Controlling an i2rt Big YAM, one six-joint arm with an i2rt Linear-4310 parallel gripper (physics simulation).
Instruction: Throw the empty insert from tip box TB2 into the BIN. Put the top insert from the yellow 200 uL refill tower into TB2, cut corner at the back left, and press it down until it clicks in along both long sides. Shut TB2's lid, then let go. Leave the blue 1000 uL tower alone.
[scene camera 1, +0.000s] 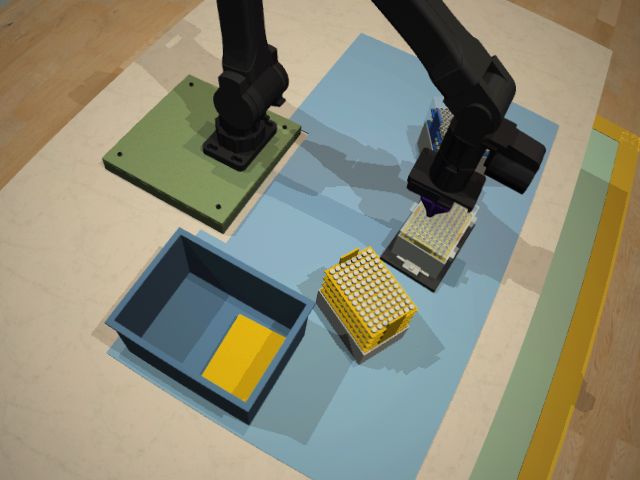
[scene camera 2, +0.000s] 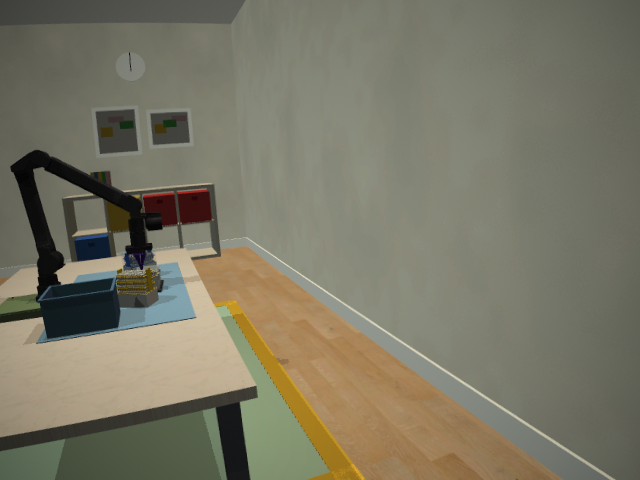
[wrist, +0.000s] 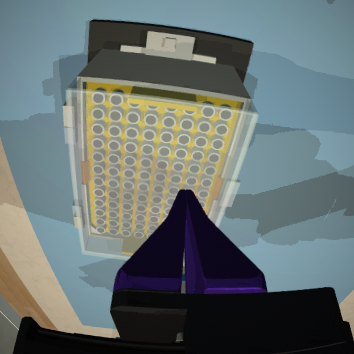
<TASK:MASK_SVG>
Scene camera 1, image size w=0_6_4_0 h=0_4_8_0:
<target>my gripper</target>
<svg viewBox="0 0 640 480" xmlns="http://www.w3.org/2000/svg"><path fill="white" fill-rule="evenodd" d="M423 148L408 176L407 189L421 196L420 199L426 209L426 216L431 218L436 214L447 213L451 210L454 202L467 208L467 212L471 212L486 181L484 175L475 171L478 165L470 169L457 168L444 159L440 148L438 152L429 148Z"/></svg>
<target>empty yellow insert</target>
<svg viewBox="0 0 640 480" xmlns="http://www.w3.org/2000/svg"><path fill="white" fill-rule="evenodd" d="M239 314L202 376L246 402L286 338Z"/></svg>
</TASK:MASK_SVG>
